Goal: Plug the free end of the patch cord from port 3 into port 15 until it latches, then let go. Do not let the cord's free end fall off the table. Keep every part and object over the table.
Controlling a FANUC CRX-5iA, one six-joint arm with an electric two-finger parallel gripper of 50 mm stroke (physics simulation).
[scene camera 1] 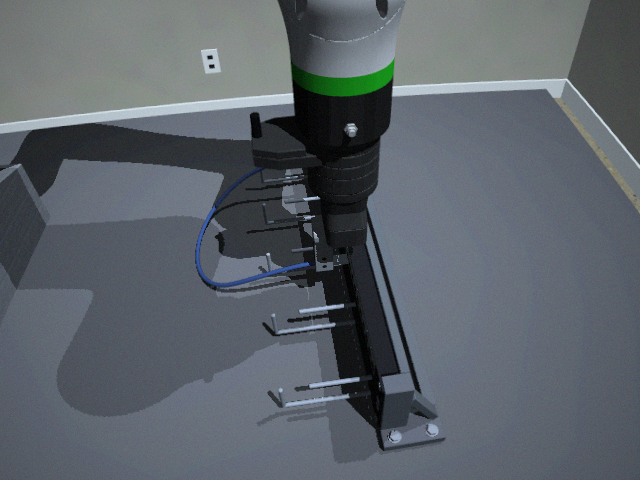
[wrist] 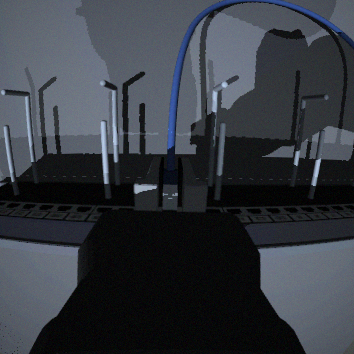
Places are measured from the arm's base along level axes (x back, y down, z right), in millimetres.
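Pixels of known places: gripper, fingertip midpoint: (scene camera 1: 323, 263) (wrist: 170, 170).
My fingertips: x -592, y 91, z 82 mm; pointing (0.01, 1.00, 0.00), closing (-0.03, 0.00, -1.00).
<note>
Behind a point stands the place of what it marks.
The blue patch cord (scene camera 1: 197, 248) @[x -415, y 155, z -35 mm] (wrist: 175, 85) @[x -527, y 97, z 79 mm] loops from the dark far part of the panel, where its other end is hidden, round to my gripper. My gripper (scene camera 1: 325, 260) @[x -592, y 91, z 82 mm] (wrist: 170, 170) @[x -592, y 91, z 82 mm] is shut on the cord's clear plug (wrist: 170, 202) @[x -616, y 82, z 82 mm], one finger on each side of it. The plug points toward the port row of the long dark patch panel (scene camera 1: 378, 320) @[x -636, y 63, z 198 mm] (wrist: 50, 228) @[x -631, y 63, z 175 mm]. The gripper body hides the ports straight ahead of the plug in the wrist view, so I cannot tell which port it faces or whether its tip is inside.
Pale straight rods and hooked rods stick out from the panel's front, such as a hooked rod (scene camera 1: 310, 328) @[x -565, y 145, z 141 mm] and a straight rod (wrist: 105, 155) @[x -583, y 106, z 138 mm] beside the fingers. A bolted end bracket (scene camera 1: 397, 403) @[x -637, y 86, z 285 mm] stands at the near end. A grey block (scene camera 1: 20, 217) @[x -144, y 101, z -100 mm] stands at far left.
</note>
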